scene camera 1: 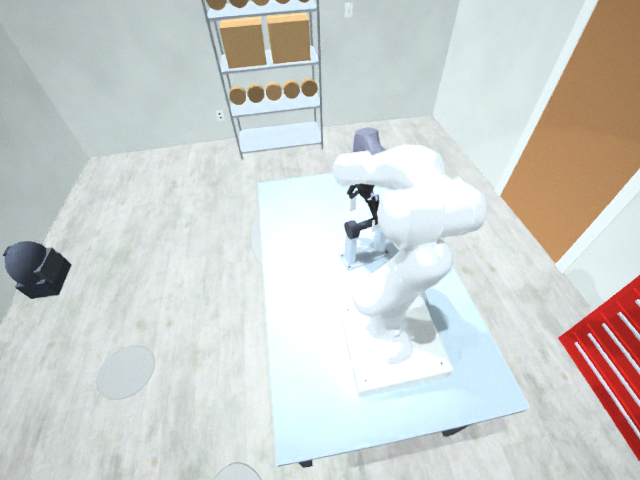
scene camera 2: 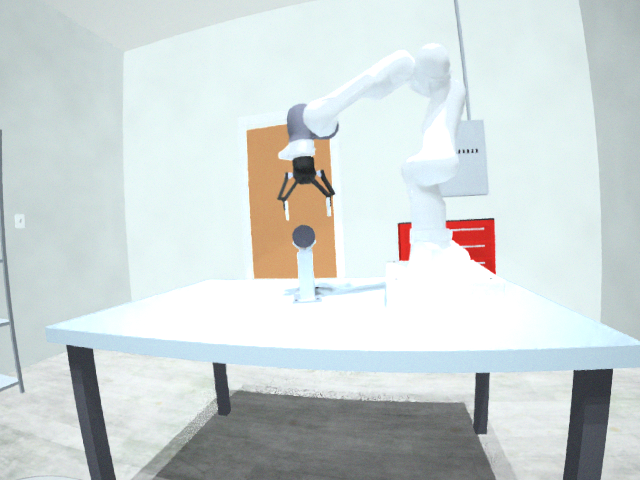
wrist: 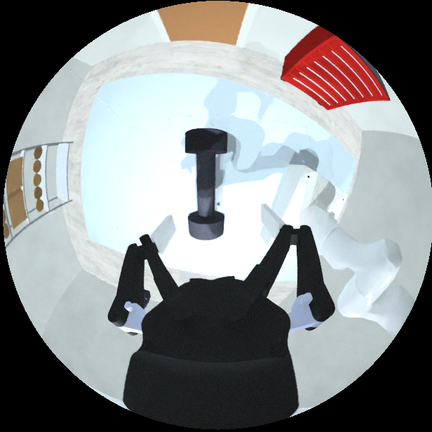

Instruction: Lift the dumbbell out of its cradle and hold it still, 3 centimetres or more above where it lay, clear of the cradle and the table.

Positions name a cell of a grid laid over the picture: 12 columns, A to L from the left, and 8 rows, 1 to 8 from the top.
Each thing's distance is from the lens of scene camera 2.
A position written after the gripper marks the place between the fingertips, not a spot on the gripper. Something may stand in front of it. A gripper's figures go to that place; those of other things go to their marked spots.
gripper (scene camera 2: F4): 107 cm
pale cradle (scene camera 2: F5): 104 cm
